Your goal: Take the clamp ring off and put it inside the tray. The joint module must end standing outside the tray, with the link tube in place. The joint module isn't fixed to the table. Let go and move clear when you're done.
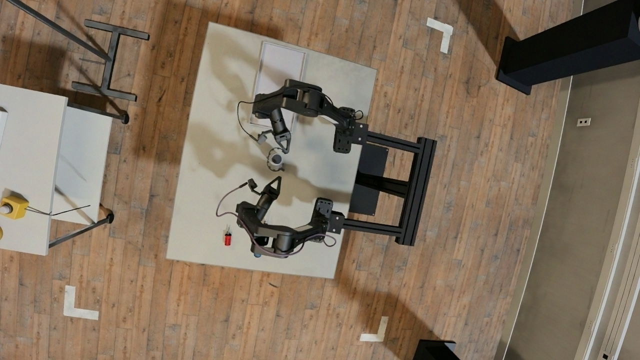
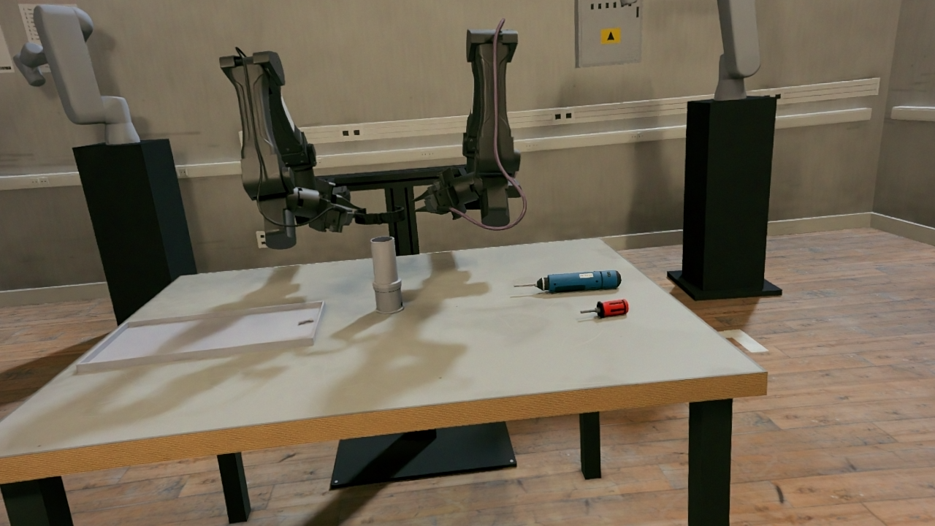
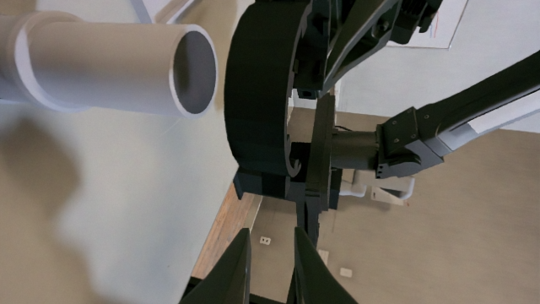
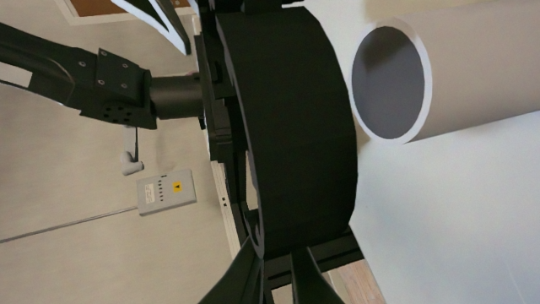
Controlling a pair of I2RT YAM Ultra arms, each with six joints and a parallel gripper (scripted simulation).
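Note:
Right now the black clamp ring is 80 mm to the right of my left hand, 40 mm ahead of it and 10 mm below it. Round my left hand: pale link tube (120 mm below, 90 mm to the right, 30 mm ahead); small screw (250 mm to the right, 220 mm below, 80 mm ahead); grey joint module (190 mm below, 80 mm to the right, 30 mm ahead).
The black clamp ring lies 4 cm ahead of my right hand and 5 cm to the left of it. Also, from my right hand: pale link tube: 3 cm ahead, 4 cm to the left, 11 cm below; then small screw: 8 cm ahead, 12 cm to the right, 21 cm below; then grey joint module: 3 cm ahead, 4 cm to the left, 19 cm below.

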